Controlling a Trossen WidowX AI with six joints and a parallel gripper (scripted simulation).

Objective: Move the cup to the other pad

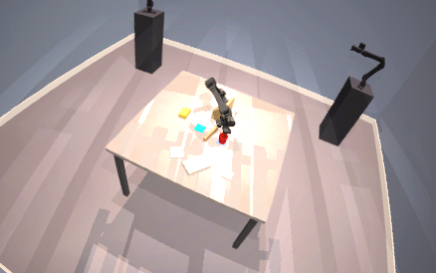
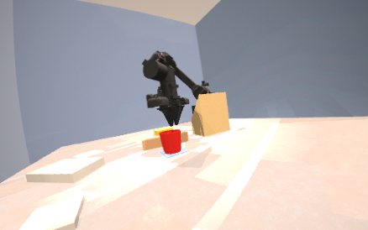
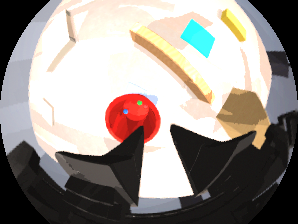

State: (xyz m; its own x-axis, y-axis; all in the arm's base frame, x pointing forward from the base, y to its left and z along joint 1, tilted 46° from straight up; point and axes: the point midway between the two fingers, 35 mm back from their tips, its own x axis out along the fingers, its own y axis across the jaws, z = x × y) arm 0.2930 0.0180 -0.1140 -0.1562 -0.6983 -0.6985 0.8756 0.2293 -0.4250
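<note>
Right now the red cup is 5 cm below my gripper tip, 3 cm ahead of it and 1 cm to the left of it. From my gripper tip the other things lie so: cyan pad 21 cm to the right, 10 cm below, 3 cm behind; thin wooden bar 10 cm to the right, 8 cm below.
</note>
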